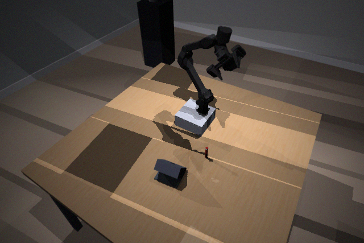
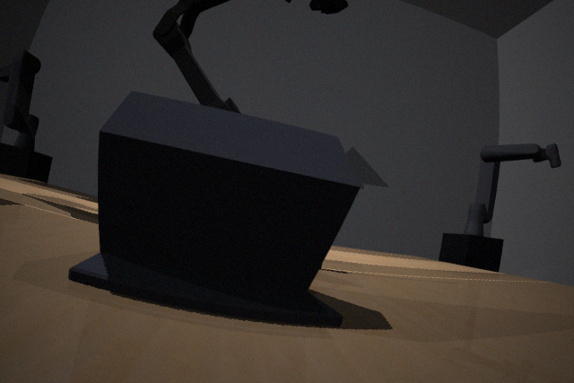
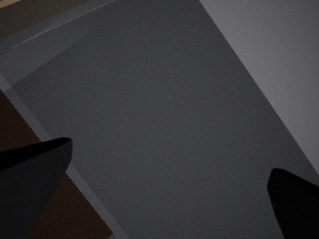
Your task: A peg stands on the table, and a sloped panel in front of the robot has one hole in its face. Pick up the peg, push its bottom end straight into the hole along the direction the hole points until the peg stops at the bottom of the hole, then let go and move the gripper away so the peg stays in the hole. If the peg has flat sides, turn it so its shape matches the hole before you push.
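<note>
The peg lies 9 cm ahead of my gripper tip, 4 cm to the right of it and 45 cm below it. The rest, counted from my gripper tip: sloped panel (27 cm ahead, 16 cm to the right, 47 cm below).
</note>
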